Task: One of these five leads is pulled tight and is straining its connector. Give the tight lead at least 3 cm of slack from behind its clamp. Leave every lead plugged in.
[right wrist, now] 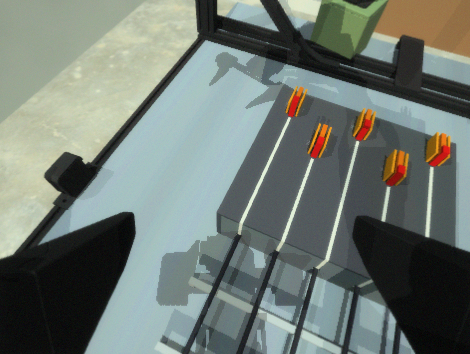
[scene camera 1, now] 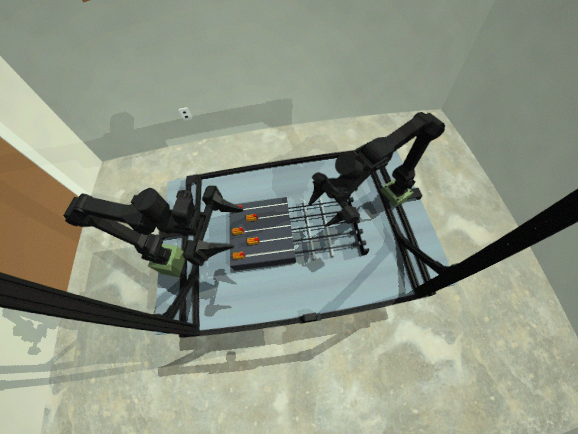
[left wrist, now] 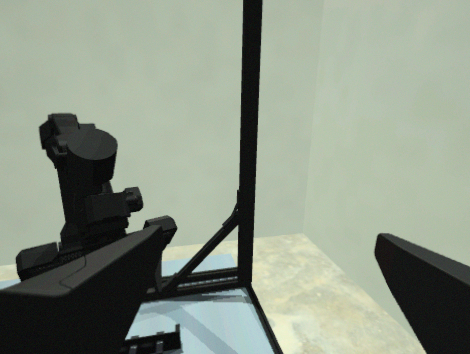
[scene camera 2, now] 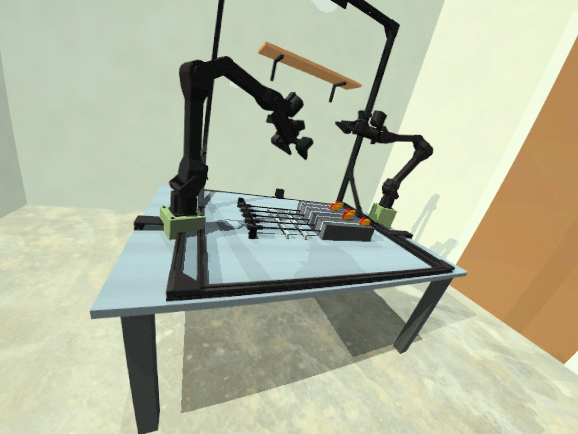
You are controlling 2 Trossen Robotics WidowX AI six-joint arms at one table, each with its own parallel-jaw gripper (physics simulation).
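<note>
Five white leads, among them one at the left in the right wrist view, run straight over the dark block from orange-and-red pieces such as this one. Past the block they continue as dark strands over pale bars to a black rail. Which lead is tight I cannot tell. My right gripper is open and empty, high above the strands and the block's edge. My left gripper is open and empty, high near the block's orange-piece end.
A black frame borders the blue table. A small black box sits on one frame bar. Green arm bases stand at both ends. A dark upright post shows in the left wrist view.
</note>
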